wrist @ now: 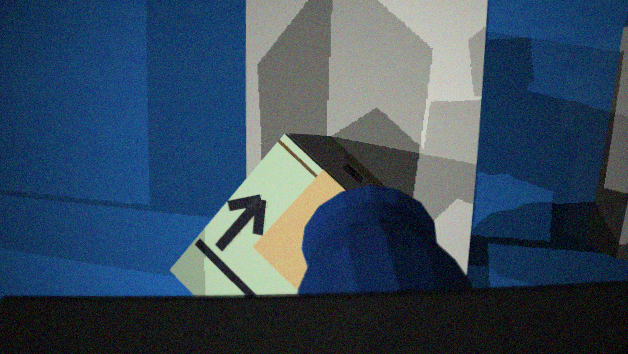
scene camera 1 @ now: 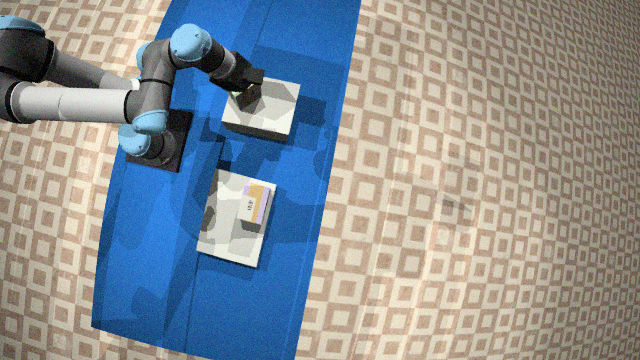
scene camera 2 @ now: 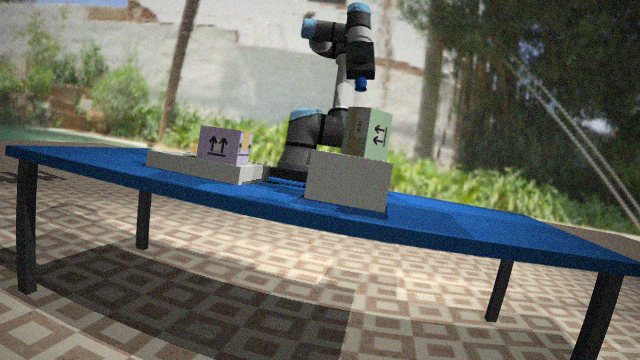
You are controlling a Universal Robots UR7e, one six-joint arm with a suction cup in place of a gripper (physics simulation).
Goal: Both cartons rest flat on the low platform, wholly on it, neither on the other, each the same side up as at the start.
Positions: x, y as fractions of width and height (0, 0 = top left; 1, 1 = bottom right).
Scene:
low platform: wrist 0.96, 0.67; scene camera 1 0.35, 0.65; scene camera 2 0.29, 0.45
tall block: wrist 0.64, 0.27; scene camera 1 0.42, 0.32; scene camera 2 0.53, 0.50

